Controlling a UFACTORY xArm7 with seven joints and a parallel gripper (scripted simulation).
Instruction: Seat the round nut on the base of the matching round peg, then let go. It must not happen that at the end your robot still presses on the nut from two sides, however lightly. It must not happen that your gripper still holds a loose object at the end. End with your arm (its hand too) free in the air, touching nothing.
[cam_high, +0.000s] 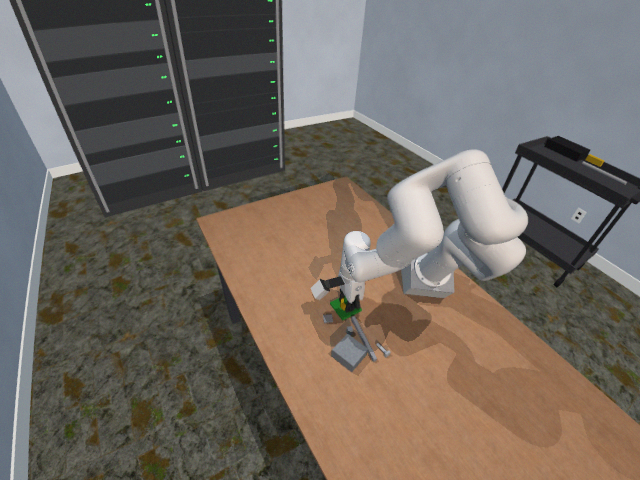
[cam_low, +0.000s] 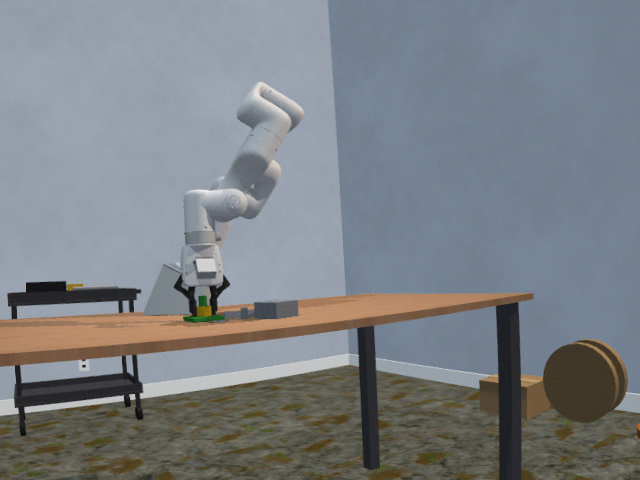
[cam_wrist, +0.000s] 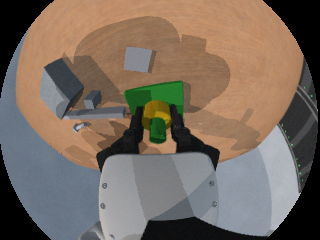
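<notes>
The grey square is 80 mm ahead of my hand and 30 mm below it. Round my hand: grey bar (40 mm ahead, 120 mm to the left, 20 mm below); grey block (110 mm ahead, 140 mm to the left, 10 mm below); bolt (20 mm ahead, 200 mm to the left, 20 mm below).
</notes>
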